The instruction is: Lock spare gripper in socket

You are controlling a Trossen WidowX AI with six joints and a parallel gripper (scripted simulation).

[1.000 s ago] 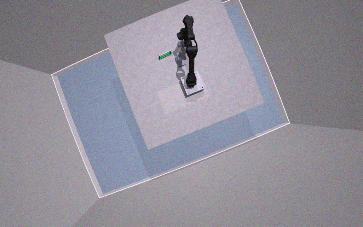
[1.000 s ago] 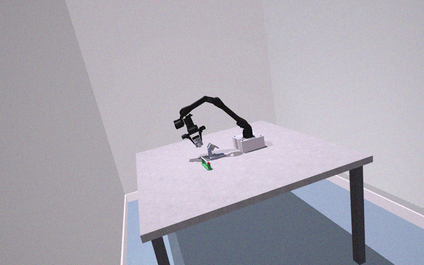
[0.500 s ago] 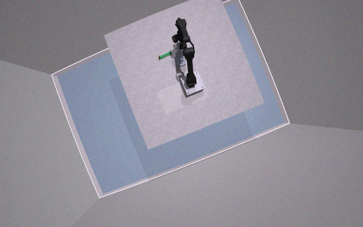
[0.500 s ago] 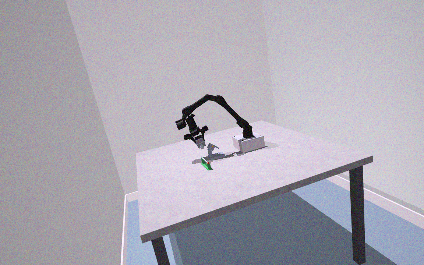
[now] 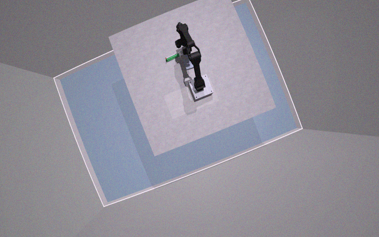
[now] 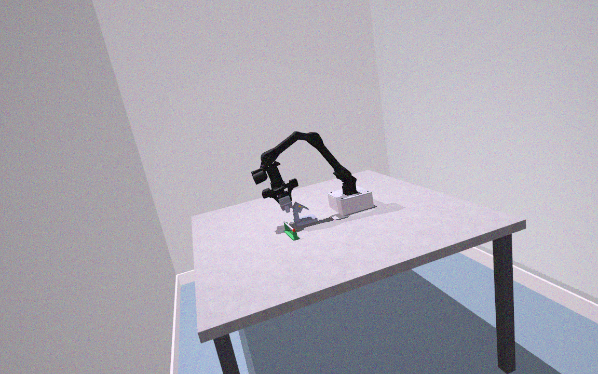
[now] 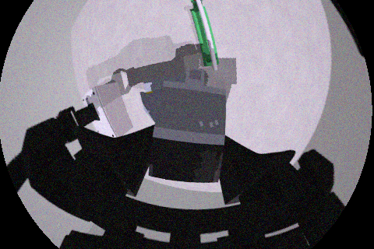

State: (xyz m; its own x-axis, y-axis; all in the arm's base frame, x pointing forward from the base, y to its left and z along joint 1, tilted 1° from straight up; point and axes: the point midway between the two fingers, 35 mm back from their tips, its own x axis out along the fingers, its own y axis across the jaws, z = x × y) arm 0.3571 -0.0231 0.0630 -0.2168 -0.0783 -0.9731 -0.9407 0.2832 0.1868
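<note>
Now: gripper tip 60 mm past the grey mount, 30 mm to the right of it and 60 mm above it. Also, from my gripper tip: spare gripper: 10 mm ahead, 20 mm to the left; then green cradle: 40 mm ahead, 150 mm to the left, 90 mm below.
</note>
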